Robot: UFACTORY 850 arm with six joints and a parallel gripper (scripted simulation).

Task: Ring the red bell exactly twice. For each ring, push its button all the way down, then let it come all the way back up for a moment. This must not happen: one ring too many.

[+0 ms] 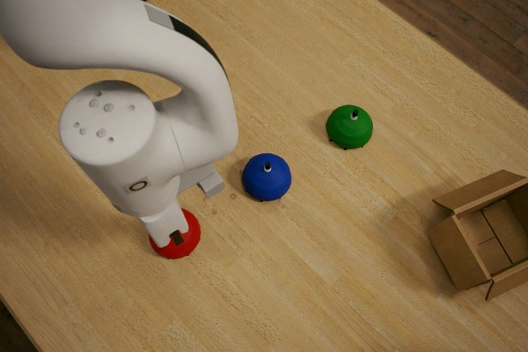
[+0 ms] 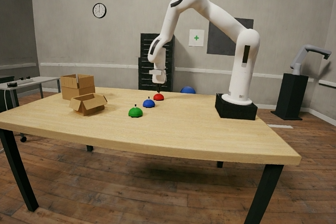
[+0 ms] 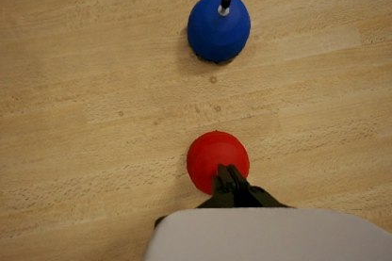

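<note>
Right now my hand is 4 cm above the red bell. The rest, counted from my hand: green bell 12 cm ahead, 34 cm to the left, 4 cm below; blue bell 6 cm ahead, 17 cm to the left, 4 cm below.
</note>
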